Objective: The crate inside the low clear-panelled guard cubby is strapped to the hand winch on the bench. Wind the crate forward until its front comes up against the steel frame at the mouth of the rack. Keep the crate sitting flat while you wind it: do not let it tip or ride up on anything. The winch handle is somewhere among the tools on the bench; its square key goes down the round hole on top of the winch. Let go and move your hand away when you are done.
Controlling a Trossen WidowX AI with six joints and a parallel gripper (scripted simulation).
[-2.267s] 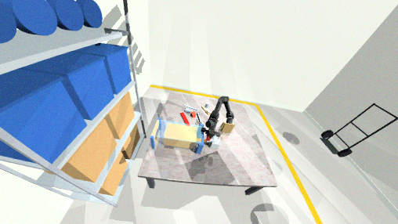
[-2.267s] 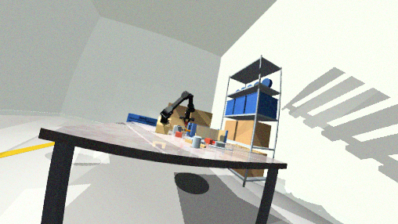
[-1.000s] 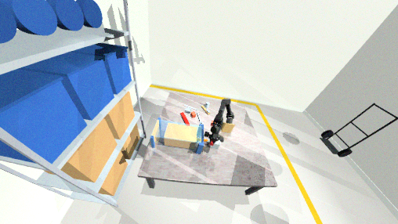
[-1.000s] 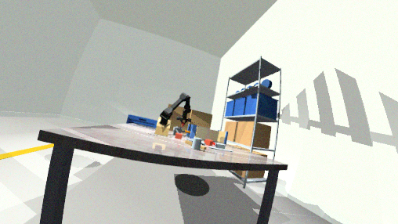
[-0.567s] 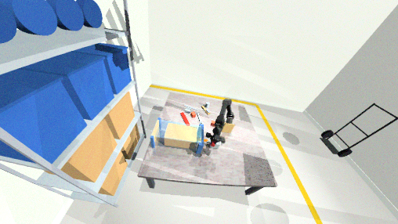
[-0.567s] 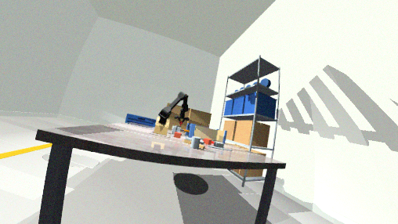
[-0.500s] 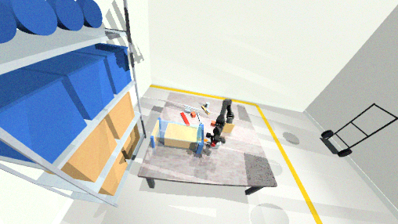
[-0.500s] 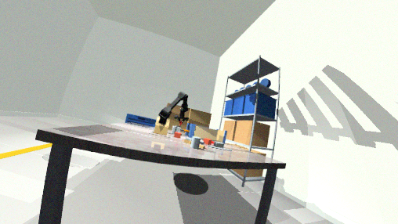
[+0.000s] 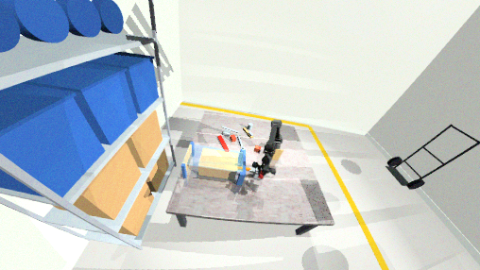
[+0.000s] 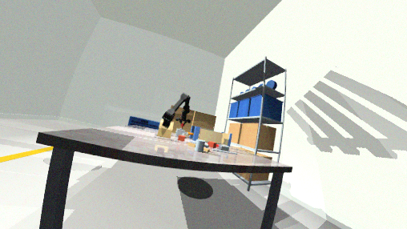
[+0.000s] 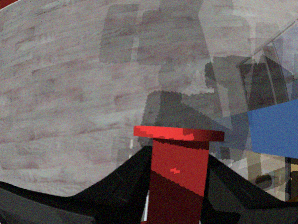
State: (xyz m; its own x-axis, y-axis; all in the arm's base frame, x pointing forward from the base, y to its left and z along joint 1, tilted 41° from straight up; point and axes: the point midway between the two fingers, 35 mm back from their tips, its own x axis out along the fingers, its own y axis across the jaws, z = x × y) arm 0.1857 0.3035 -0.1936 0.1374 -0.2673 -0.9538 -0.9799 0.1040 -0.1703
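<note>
The winch is 120 mm to the right of my gripper tip, 100 mm below it and 40 mm behind it. Round my gripper tip: red bar (420 mm to the right, 350 mm ahead, 120 mm below).
</note>
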